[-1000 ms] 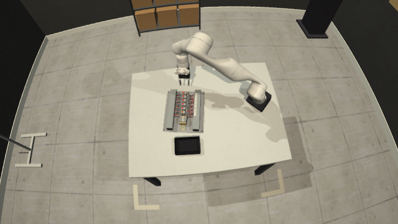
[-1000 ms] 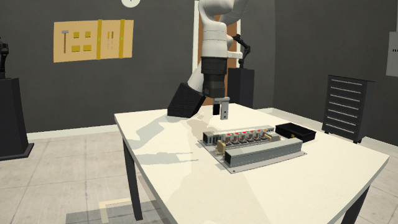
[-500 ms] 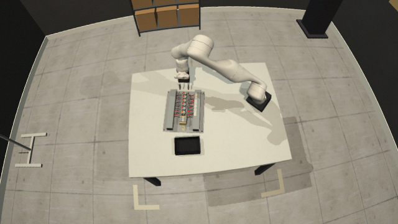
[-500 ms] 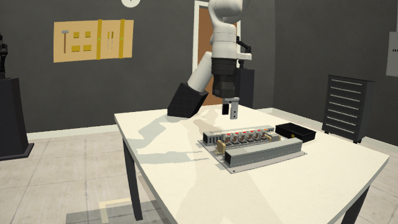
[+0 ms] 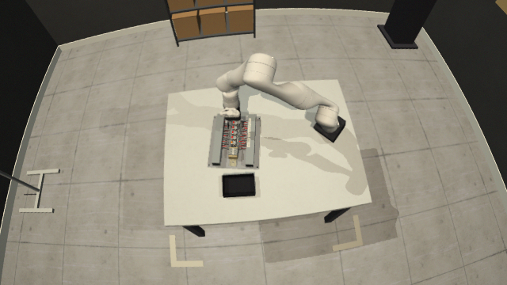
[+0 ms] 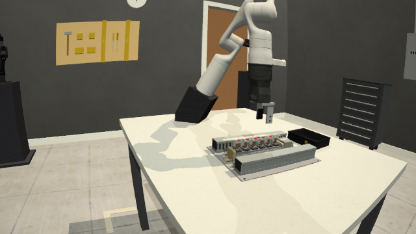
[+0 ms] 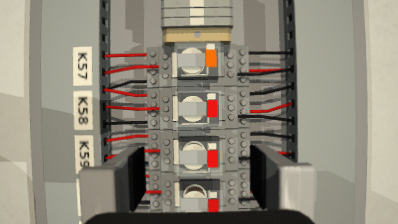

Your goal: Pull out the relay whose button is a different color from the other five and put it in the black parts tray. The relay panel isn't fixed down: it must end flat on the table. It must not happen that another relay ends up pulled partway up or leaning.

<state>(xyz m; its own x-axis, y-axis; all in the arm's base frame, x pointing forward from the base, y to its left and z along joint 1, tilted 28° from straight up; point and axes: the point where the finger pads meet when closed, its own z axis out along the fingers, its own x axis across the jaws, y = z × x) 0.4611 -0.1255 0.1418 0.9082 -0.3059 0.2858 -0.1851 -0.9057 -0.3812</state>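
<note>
The clear relay lies 10 mm ahead of my hand, 60 mm to the left of it and 90 mm below it. Also, from my hand: black parts tray: 20 mm ahead, 280 mm to the left, 120 mm below; relay panel: 20 mm to the left, 110 mm below.
</note>
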